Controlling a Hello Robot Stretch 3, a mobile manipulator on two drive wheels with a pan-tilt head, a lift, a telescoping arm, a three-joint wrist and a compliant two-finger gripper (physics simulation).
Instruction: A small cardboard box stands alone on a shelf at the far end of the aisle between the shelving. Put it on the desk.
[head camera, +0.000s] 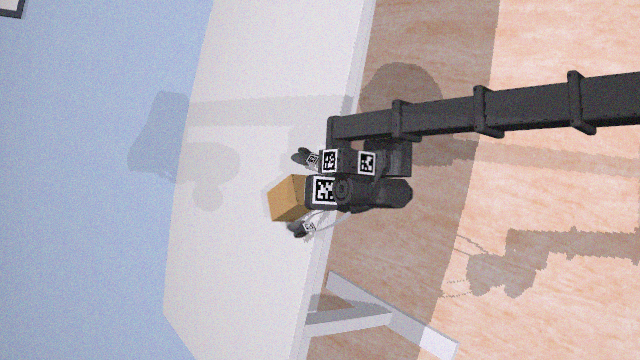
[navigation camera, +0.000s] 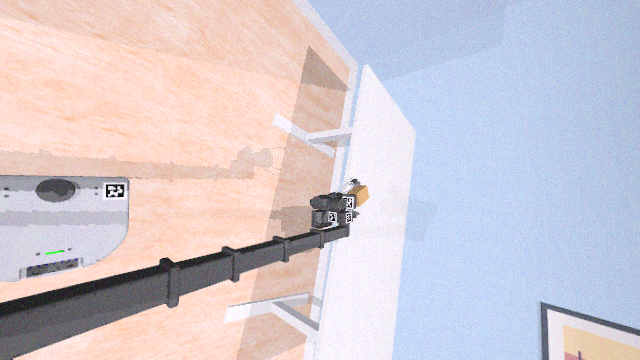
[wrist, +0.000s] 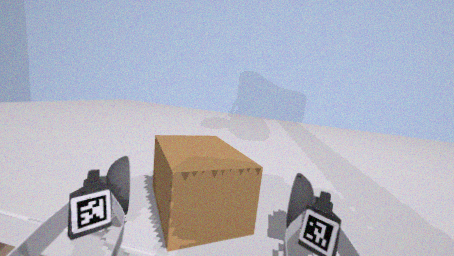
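The small brown cardboard box rests on the white desk, near its front edge. My gripper is open around the box, with one finger on each side. In the wrist view a gap shows between each fingertip and the box. In the navigation camera view the gripper is small and partly hidden by the wrist. The underside of the box is hidden.
The telescoping arm reaches over the wooden floor to the desk's front edge. White desk legs stand below. A blue wall rises behind the desk, with a framed picture on it.
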